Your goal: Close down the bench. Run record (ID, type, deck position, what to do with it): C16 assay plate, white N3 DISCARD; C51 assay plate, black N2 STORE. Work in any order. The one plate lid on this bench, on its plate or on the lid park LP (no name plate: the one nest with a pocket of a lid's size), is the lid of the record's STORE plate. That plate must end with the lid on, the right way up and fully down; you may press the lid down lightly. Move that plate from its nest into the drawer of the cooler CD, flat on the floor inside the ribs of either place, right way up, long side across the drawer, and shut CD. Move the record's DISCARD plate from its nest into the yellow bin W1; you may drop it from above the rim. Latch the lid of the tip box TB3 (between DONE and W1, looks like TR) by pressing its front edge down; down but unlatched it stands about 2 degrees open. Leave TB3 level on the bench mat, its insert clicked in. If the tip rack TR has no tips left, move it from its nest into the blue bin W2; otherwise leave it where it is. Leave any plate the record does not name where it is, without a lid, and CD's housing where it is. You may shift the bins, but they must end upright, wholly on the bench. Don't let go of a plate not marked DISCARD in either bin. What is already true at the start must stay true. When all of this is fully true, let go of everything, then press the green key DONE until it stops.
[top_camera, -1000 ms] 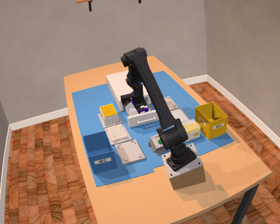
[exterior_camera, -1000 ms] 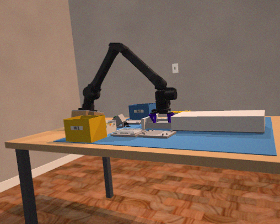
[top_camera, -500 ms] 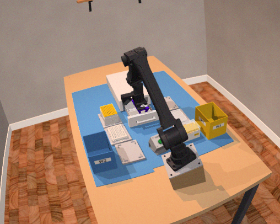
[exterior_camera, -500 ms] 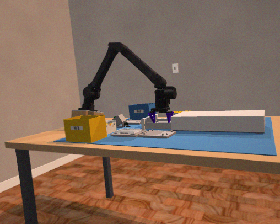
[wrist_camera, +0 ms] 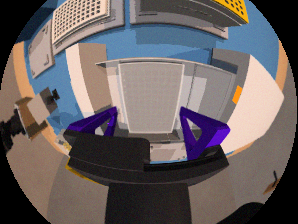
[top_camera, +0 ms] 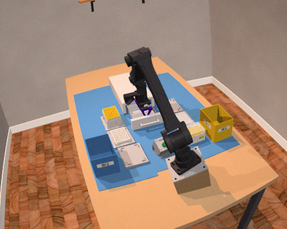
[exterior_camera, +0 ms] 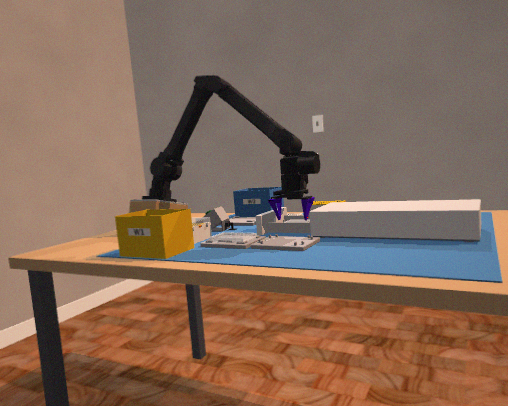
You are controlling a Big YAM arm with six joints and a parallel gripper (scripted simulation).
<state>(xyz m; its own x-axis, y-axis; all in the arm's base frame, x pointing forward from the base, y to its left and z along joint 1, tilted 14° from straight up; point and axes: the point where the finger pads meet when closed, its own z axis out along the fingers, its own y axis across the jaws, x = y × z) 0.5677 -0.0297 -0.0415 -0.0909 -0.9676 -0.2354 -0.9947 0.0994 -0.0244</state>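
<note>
Now: the plate lid 20 mm below my hand. Also, from my hand: cooler CD: 170 mm ahead, 20 mm to the right, 10 mm below; then cooler drawer: 40 mm ahead, 20 mm below; then black plate: 30 mm below.
</note>
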